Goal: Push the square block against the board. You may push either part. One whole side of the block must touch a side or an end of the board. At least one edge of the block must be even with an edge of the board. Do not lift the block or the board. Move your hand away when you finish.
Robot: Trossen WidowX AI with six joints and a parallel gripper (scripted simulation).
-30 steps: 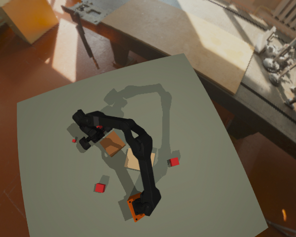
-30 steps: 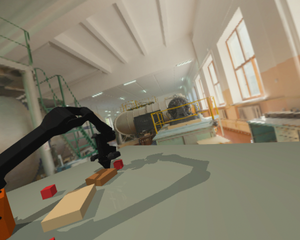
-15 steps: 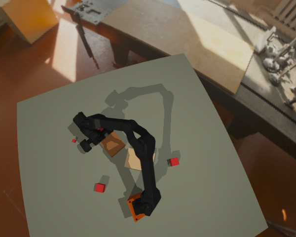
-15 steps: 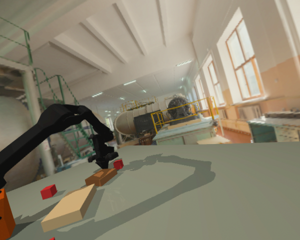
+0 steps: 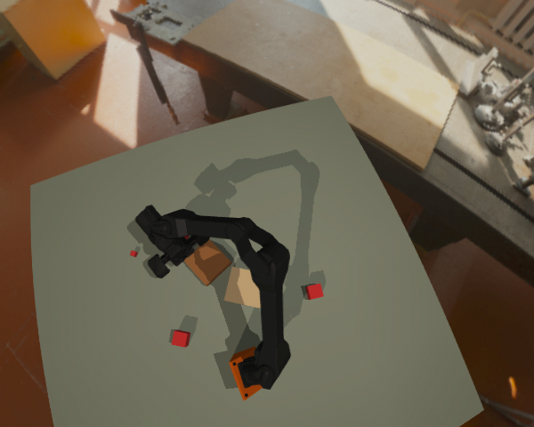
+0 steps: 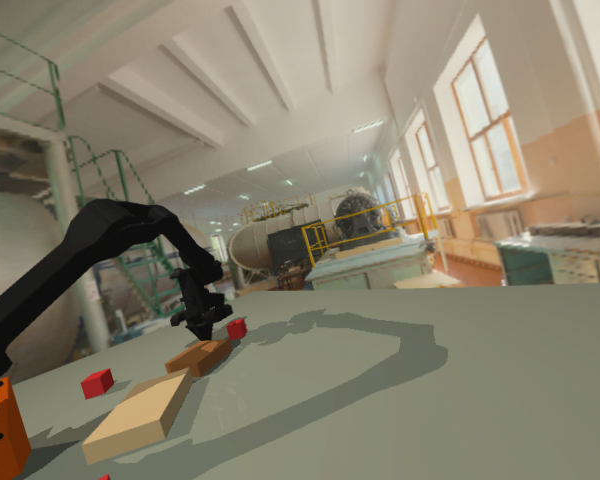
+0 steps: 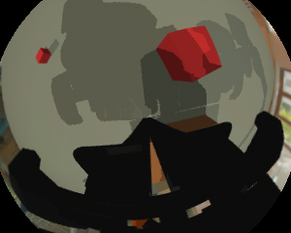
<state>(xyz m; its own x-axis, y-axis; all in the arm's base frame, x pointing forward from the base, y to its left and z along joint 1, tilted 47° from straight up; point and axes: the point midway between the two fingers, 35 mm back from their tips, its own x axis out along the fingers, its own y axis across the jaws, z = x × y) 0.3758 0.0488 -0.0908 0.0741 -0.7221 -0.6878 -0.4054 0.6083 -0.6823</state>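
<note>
Now: gripper tip 4 cm past the brown square block, 6 cm to the left of it and 1 cm below it. Also, from my gripper tip: tiny red cube (6 cm ahead, 17 cm to the left); tan board (16 cm behind, 17 cm to the right, 1 cm above).
</note>
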